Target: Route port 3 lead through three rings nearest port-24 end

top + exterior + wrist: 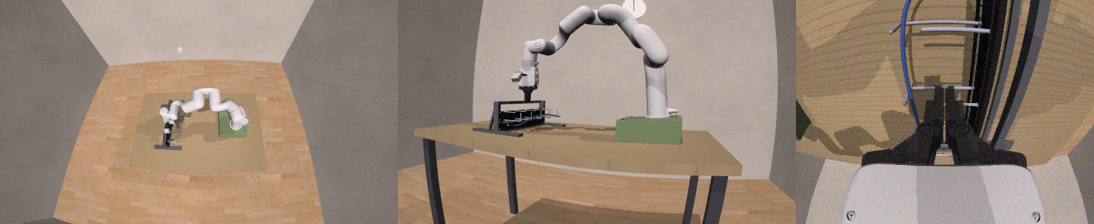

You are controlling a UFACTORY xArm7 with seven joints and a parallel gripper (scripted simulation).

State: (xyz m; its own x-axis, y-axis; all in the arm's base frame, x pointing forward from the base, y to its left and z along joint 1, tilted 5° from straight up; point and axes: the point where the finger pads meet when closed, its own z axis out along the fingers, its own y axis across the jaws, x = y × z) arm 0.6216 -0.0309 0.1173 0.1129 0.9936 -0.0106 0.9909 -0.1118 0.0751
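My hand is 10 cm above the black rack, 6 cm to the left of it and 6 cm short of it.
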